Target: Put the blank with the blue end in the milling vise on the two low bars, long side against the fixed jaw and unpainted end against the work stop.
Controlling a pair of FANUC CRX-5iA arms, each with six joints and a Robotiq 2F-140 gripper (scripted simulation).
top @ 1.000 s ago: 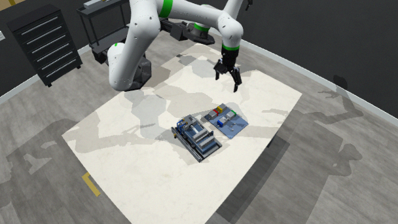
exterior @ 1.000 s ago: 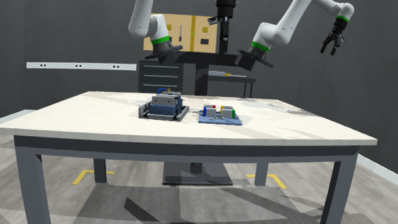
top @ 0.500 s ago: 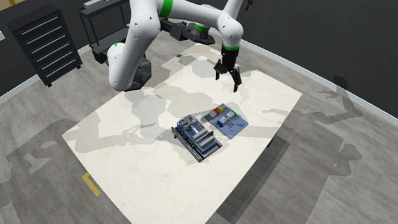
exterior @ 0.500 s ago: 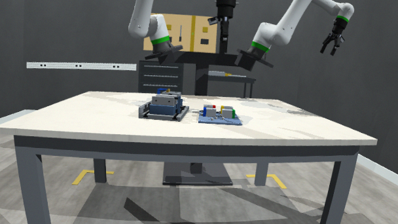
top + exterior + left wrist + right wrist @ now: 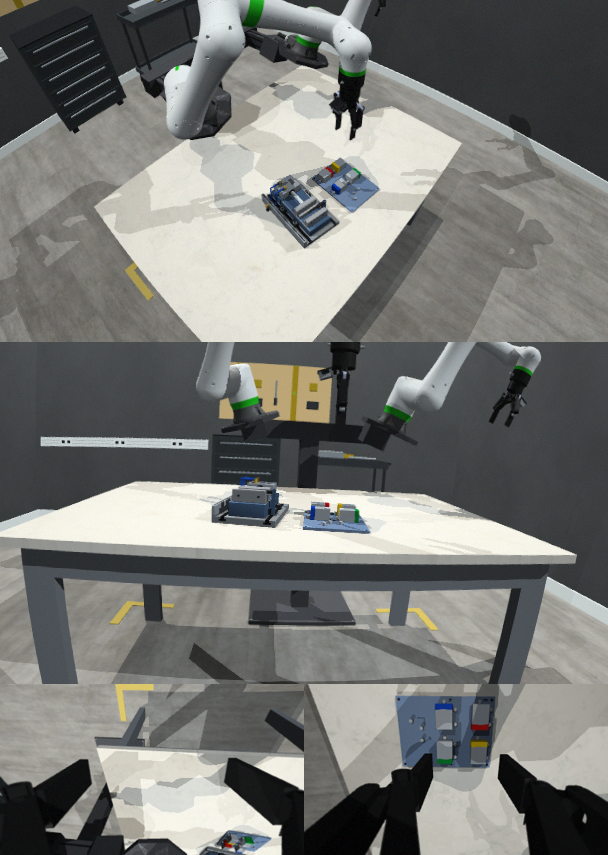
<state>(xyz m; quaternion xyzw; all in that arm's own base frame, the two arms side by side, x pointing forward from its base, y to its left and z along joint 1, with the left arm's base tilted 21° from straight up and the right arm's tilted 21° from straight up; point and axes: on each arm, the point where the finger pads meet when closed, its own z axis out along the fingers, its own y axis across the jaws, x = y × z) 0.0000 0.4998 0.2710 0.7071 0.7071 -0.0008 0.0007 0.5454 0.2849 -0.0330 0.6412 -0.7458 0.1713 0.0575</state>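
Observation:
Now: the blue-ended blank 40 mm ahead of my right hand, 50 mm to the right of it and 290 mm below it. Round my right hand: green-ended blank 50 mm ahead, 40 mm to the left, 290 mm below; yellow-ended blank 40 mm behind, 50 mm to the left, 290 mm below; red-ended blank 50 mm behind, 40 mm to the right, 290 mm below.

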